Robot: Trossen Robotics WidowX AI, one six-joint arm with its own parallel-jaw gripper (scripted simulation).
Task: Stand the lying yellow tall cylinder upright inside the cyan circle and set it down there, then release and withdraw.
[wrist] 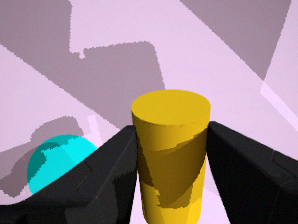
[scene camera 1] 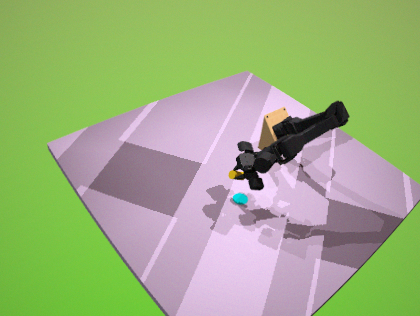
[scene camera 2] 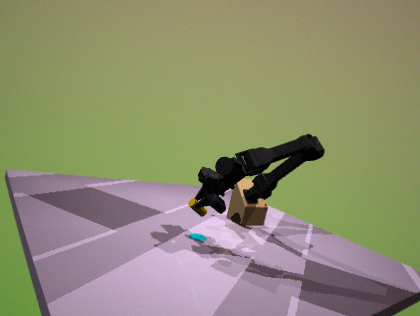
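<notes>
There is a yellow tall cylinder held in my gripper, and I can see that gripper in the wrist view and also in scene camera 1. A cyan circle is in view too.
</notes>
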